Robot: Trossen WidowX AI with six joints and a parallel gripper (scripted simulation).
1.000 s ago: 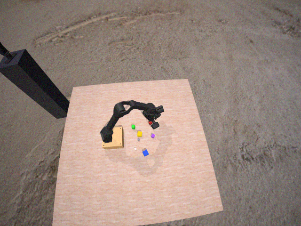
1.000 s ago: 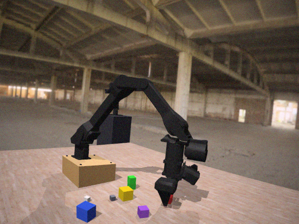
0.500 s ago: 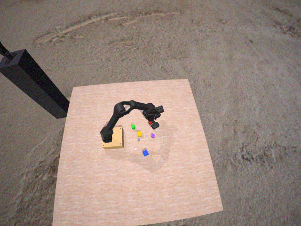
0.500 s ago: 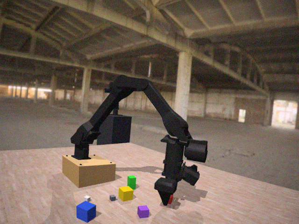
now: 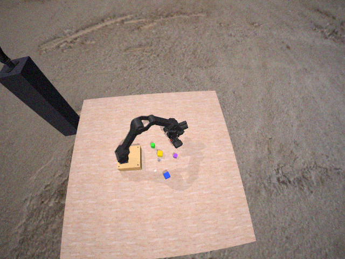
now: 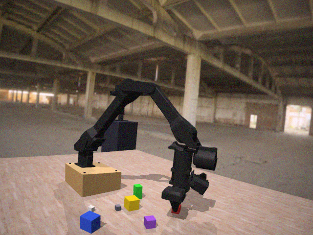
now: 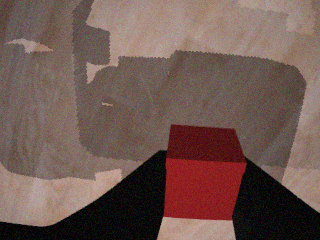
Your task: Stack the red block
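Right now my gripper tip is 110 mm past the yellow block, 90 mm to the left of it and 10 mm below it. The rest, counted from my gripper tip: small grey block: 140 mm to the right, 130 mm behind; then red block: 10 mm above; then purple block: 130 mm to the right, 10 mm above.
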